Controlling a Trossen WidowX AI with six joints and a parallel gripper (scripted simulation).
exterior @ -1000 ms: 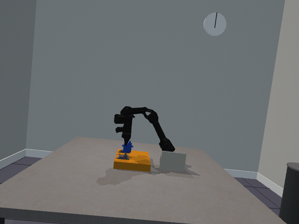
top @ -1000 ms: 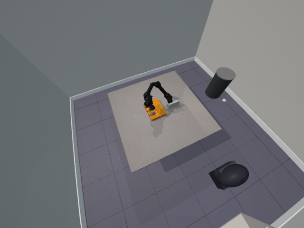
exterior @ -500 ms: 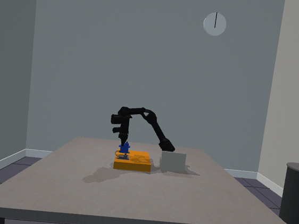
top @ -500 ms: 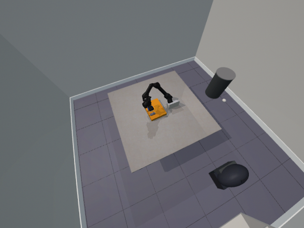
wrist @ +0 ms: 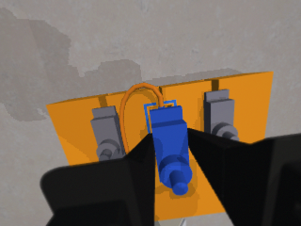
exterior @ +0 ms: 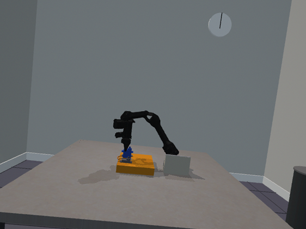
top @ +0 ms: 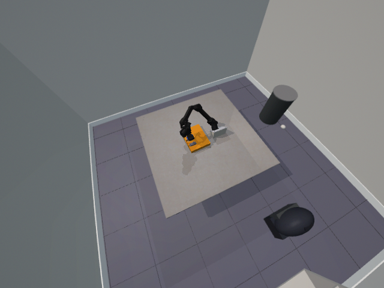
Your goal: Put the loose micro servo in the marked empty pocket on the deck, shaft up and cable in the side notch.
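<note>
The orange deck lies 120 mm behind my gripper tip and 80 mm below it.
</note>
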